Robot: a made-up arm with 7 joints.
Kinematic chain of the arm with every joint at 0, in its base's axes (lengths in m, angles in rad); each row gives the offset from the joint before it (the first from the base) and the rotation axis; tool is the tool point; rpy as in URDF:
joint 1: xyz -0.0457 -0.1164 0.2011 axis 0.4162 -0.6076 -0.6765
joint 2: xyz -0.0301 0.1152 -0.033 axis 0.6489 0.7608 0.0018
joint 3: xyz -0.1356 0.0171 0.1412 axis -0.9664 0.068 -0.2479
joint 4: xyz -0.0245 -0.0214 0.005 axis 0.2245 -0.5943 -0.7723
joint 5: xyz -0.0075 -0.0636 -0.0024 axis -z
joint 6: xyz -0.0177 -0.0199 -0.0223 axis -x
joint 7: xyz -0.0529 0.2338 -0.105 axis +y
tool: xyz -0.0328 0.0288 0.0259 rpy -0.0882 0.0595 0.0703
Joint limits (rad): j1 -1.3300..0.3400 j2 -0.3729..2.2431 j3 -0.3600..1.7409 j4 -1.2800..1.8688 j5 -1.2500..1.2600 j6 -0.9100..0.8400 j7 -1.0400..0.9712
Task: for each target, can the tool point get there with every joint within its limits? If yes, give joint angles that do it. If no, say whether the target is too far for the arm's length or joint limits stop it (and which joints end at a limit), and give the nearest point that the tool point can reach.
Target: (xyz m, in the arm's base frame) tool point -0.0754 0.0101 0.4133
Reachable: yes | joints -0.5266 1.5655 0.8658 -0.6674 0.5453 -0.4106 -0.4098
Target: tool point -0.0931 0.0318 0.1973
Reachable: yes | joints -0.7115 1.6172 0.8138 0.1684 0.7852 -0.2443 -0.2859
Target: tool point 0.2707 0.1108 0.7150
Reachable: no: joint limits stop it (at a limit: joint 3, joint 5, joint 7) | nearest point 0.1794 0.0716 0.6061 | short by 0.147 m
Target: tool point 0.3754 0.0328 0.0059
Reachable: no: joint limits stop it (at a limit: joint 1, joint 3, joint 4, joint 5, joint 7) | nearest point 0.3271 0.0086 0.0346 | short by 0.061 m
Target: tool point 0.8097 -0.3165 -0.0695
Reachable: no: too far | nearest point 0.3635 -0.2225 0.0605 | short by 0.474 m
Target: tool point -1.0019 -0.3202 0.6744
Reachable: no: too far | nearest point -0.5500 -0.1571 0.4958 | short by 0.513 m
